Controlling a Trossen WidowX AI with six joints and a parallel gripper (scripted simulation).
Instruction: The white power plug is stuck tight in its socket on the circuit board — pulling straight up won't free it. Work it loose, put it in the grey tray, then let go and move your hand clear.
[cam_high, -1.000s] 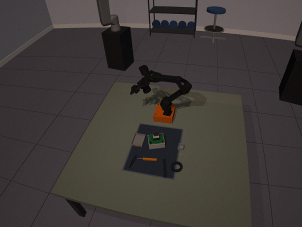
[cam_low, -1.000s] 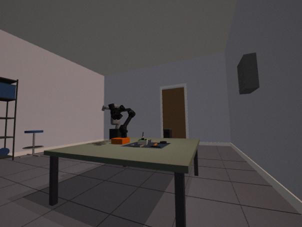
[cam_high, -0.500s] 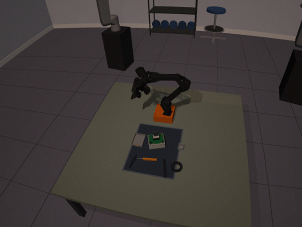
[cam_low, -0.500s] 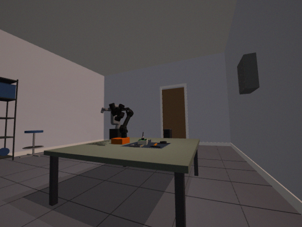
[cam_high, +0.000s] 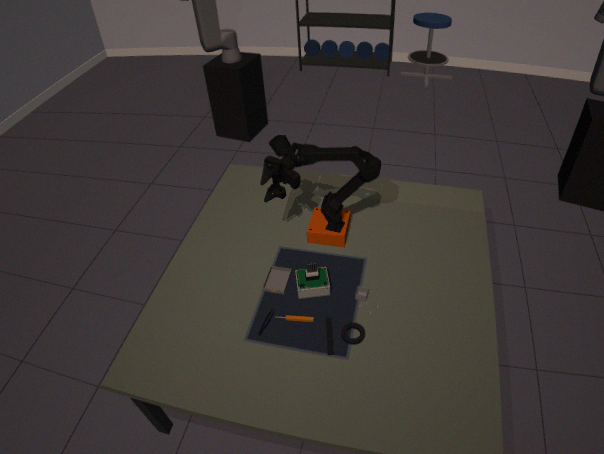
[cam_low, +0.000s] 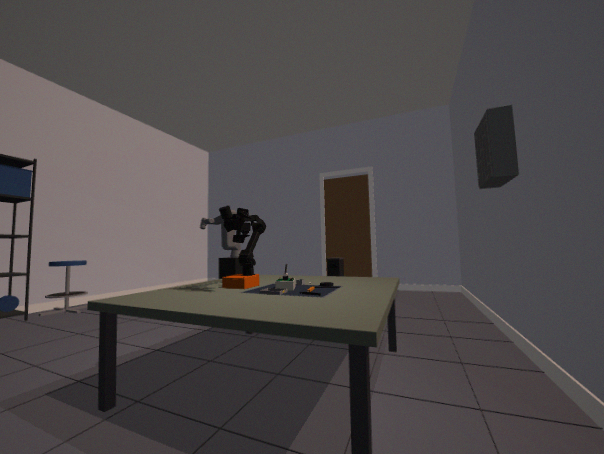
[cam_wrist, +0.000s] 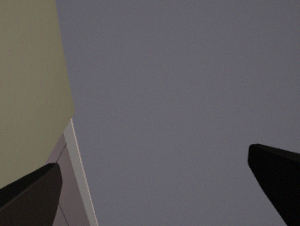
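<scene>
Now: the white power plug 7 cm ahead of my gripper tip, 21 cm to the left of it and 26 cm below it. Round my gripper tip: grey tray: 9 cm ahead, 7 cm to the left, 34 cm below; dark mat: 12 cm ahead, 22 cm to the left, 34 cm below; black bar: 25 cm ahead, 35 cm to the left, 34 cm below.
</scene>
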